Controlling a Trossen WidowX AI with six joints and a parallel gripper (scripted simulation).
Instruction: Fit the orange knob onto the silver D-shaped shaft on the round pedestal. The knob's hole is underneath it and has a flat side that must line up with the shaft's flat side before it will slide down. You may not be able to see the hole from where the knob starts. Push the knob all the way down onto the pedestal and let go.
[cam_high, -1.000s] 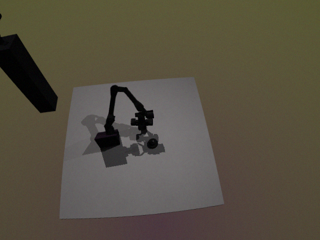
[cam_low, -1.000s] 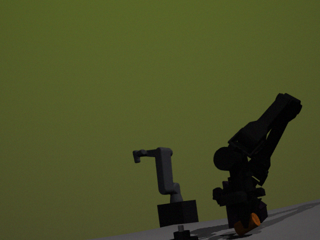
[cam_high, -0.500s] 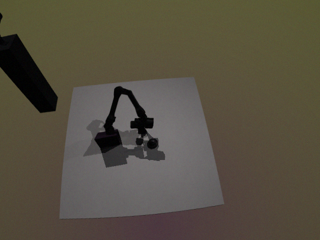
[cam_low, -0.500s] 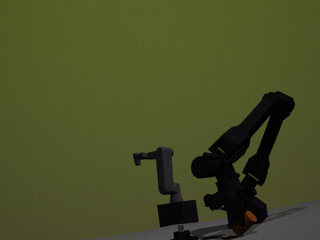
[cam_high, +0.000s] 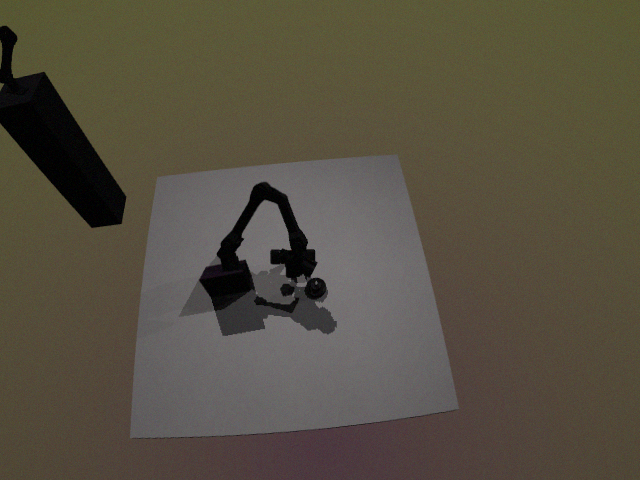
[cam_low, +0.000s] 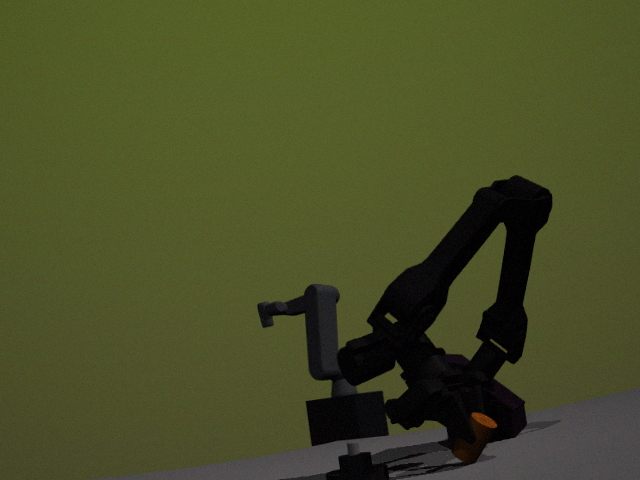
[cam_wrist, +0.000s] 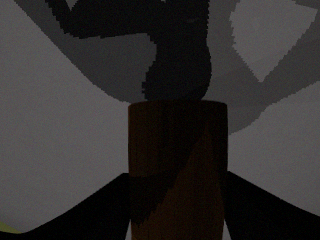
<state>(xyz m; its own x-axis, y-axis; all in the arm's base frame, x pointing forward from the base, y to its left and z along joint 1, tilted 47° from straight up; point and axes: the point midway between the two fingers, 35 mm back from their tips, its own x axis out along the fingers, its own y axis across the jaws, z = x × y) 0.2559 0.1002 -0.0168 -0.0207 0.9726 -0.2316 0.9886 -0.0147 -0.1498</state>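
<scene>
The round pedestal is 80 mm ahead of my gripper tip and 150 mm to the right of it. From my gripper tip the other things lie so: orange knob (10 mm above).
</scene>
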